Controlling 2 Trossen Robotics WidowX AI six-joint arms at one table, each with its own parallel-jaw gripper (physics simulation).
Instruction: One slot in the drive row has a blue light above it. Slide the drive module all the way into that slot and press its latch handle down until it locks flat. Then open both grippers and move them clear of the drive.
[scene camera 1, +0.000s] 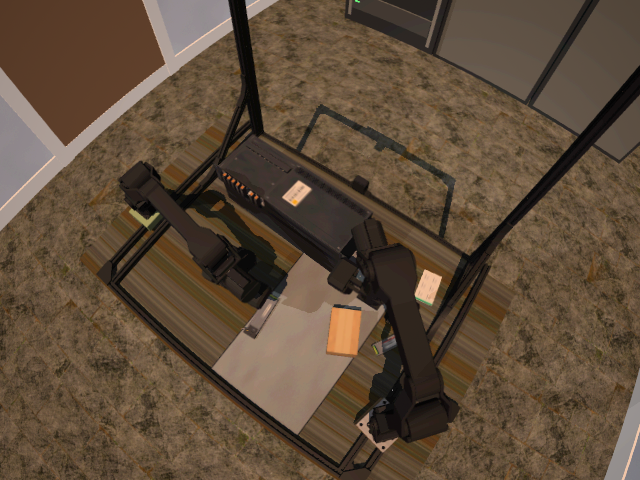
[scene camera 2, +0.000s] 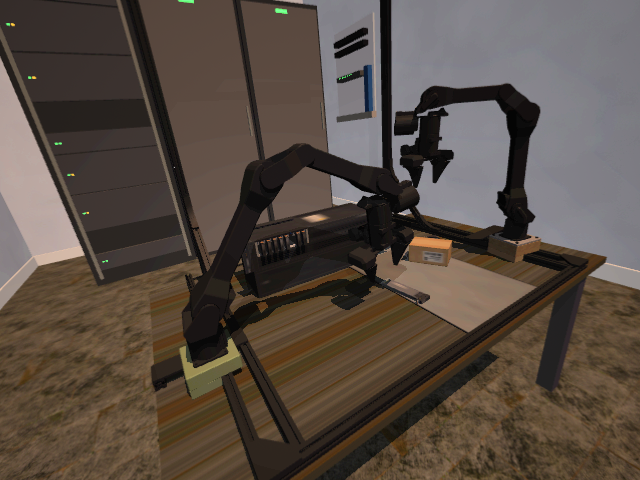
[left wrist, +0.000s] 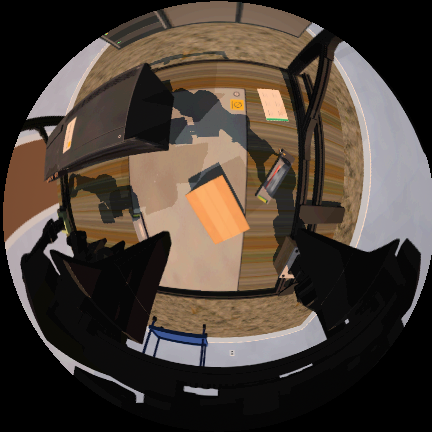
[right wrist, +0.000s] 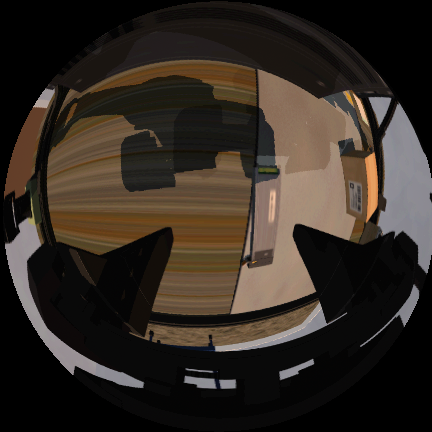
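Seen in the pictures: left gripper, fingertip midpoint: (scene camera 1: 368, 303) (scene camera 2: 425, 185) (left wrist: 235, 236); right gripper, fingertip midpoint: (scene camera 2: 384, 273) (left wrist: 113, 240) (right wrist: 235, 232); left arm's base, link origin: (scene camera 1: 383, 425) (scene camera 2: 514, 236) (left wrist: 300, 264); right arm's base, link origin: (scene camera 1: 147, 207) (scene camera 2: 208, 351) (left wrist: 61, 223).
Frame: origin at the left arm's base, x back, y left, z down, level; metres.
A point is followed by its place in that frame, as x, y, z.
Observation:
A grey drive module (scene camera 1: 262, 316) @(-0.435, 0.039, 0.049) (scene camera 2: 408, 290) @(-0.436, 0.052, 0.050) (left wrist: 141, 225) @(-0.440, 0.004, 0.051) (right wrist: 266, 220) @(-0.441, 0.037, 0.050) lies along the left edge of the pale mat (scene camera 1: 294, 377) @(-0.249, 0.083, 0.059) (scene camera 2: 480, 299) @(-0.296, 0.157, 0.059), its green connector end towards the black drive chassis (scene camera 1: 320, 219) @(-0.492, -0.227, -0.114) (scene camera 2: 320, 268) @(-0.616, -0.159, 0.031) (left wrist: 105, 122) @(-0.442, -0.231, -0.114). Orange-marked handles show in the drive row (scene camera 1: 241, 187) @(-0.716, -0.133, -0.108) (scene camera 2: 281, 248) @(-0.734, -0.126, -0.077) at the chassis's left front. The blue light cannot be made out. My right gripper (scene camera 2: 385, 271) @(-0.500, 0.036, -0.013) (right wrist: 235, 232) @(-0.500, 0.036, -0.013) is open and empty above the module, which shows between and beyond its spread fingers in the right wrist view. My left gripper (scene camera 2: 425, 183) @(-0.243, -0.140, -0.183) (left wrist: 235, 236) @(-0.243, -0.140, -0.183) is open and empty, high above the mat's right part.
An orange-brown box (scene camera 1: 344, 331) @(-0.248, -0.094, -0.001) (scene camera 2: 430, 251) @(-0.274, -0.063, 0.014) (left wrist: 217, 209) @(-0.251, -0.100, -0.001) (right wrist: 361, 185) @(-0.286, -0.077, 0.014) stands on the mat's right part. Another drive-like unit (scene camera 1: 385, 344) @(-0.147, -0.163, 0.052) (left wrist: 274, 177) @(-0.139, -0.188, 0.052) lies right of the mat. A white card (scene camera 1: 428, 286) @(-0.178, -0.384, 0.060) (left wrist: 273, 105) @(-0.174, -0.375, 0.060) lies farther back. Black frame rails border the table.

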